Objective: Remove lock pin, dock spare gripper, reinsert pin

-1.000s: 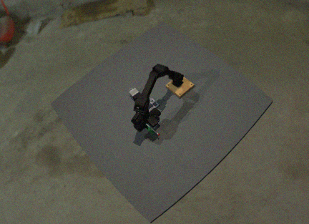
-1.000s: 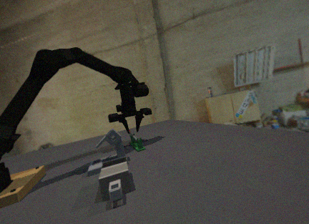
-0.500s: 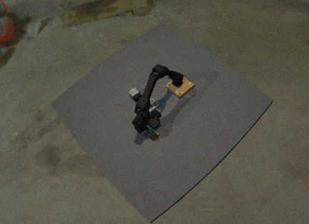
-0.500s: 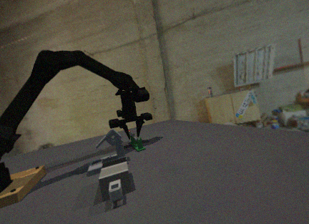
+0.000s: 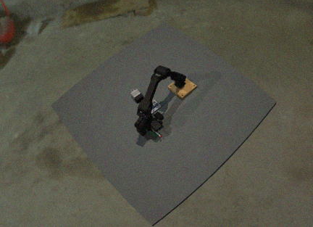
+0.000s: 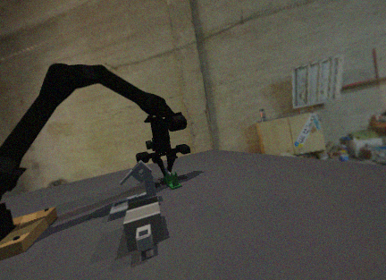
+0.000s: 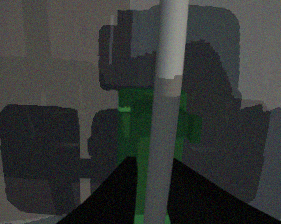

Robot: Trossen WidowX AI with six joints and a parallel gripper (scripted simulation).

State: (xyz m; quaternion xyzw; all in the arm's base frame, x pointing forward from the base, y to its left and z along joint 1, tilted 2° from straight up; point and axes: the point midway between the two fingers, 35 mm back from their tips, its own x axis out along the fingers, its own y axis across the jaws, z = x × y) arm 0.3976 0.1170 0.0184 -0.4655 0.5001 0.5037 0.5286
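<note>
Now: the spare gripper 12 cm behind my gripper tip and 29 cm to the right of it. Also, from my gripper tip: mount: 11 cm behind, 14 cm to the right, 3 cm above.
</note>
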